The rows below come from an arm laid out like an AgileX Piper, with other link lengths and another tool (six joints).
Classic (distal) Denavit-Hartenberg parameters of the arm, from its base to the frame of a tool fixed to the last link. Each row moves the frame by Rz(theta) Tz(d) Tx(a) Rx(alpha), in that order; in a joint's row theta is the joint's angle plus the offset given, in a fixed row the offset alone. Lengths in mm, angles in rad.
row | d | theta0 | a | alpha
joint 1 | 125.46 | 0 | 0 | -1.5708
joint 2 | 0 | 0.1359 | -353.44 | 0
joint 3 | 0 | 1.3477 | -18.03 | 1.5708
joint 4 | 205.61 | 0 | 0 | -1.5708
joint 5 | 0 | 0 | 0 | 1.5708
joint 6 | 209.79 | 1.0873 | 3.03 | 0.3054
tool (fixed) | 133.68 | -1.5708 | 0 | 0
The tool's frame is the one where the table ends.
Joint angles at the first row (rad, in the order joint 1, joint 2, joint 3, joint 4, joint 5, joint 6):
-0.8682, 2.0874, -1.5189, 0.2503, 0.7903, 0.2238
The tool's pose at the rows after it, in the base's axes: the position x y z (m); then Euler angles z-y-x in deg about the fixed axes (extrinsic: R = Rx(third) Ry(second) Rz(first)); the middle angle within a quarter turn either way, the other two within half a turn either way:
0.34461, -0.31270, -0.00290, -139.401, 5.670, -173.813
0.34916, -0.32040, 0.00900, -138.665, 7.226, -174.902
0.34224, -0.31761, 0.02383, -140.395, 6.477, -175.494
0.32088, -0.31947, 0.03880, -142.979, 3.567, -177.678
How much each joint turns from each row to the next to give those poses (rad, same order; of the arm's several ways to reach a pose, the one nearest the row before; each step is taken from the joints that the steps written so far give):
0.0000, 0.0013, -0.0001, 0.0053, 0.0256, -0.0221
-0.0082, -0.0158, -0.0165, 0.0078, 0.0015, 0.0043
0.0000, -0.0319, -0.0145, -0.0195, 0.0465, -0.0132
0.0009, -0.0446, -0.0030, -0.0686, 0.0491, -0.0129

